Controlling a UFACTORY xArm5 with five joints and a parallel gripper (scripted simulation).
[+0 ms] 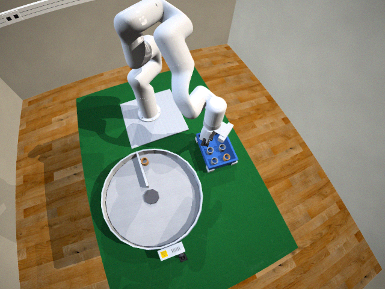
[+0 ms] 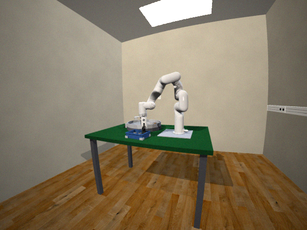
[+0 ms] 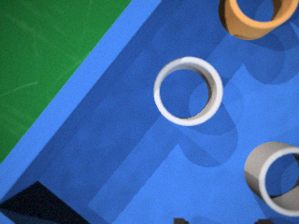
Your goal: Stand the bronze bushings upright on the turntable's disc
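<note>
My hand is 50 mm short of the blue crate, 20 mm to the right of it and 20 mm above it. From my hand the other things lie so: grey turntable disc: 340 mm to the right, 160 mm ahead, 10 mm above.
</note>
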